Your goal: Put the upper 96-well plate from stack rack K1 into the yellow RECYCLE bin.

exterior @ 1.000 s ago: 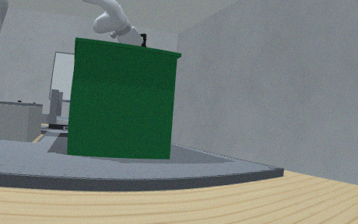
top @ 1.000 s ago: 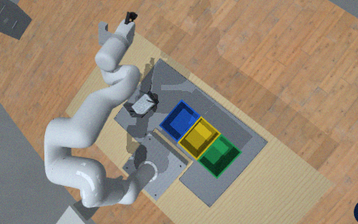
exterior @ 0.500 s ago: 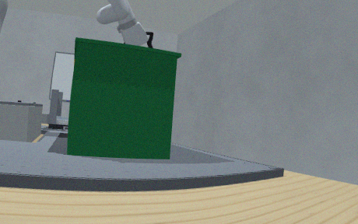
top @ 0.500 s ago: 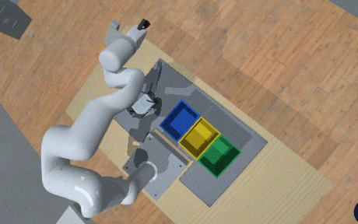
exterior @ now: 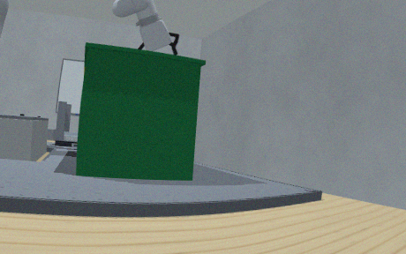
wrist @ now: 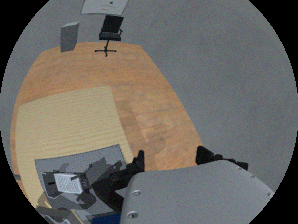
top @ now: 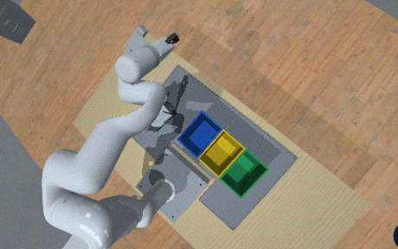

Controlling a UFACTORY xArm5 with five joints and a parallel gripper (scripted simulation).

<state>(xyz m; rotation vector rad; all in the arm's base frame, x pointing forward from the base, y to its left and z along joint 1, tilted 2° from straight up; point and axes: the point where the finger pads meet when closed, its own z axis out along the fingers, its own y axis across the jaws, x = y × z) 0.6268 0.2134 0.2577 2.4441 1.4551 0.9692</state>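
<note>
My gripper is now 320 mm above the 96-well plate, 300 mm past it and 30 mm to the right of it. Also, from my hand: yellow bin 370 mm to the right, 280 mm behind, 260 mm below; then green bin 500 mm to the right, 310 mm behind, 260 mm below; then blue bin 260 mm below, 260 mm behind, 250 mm to the right.
</note>
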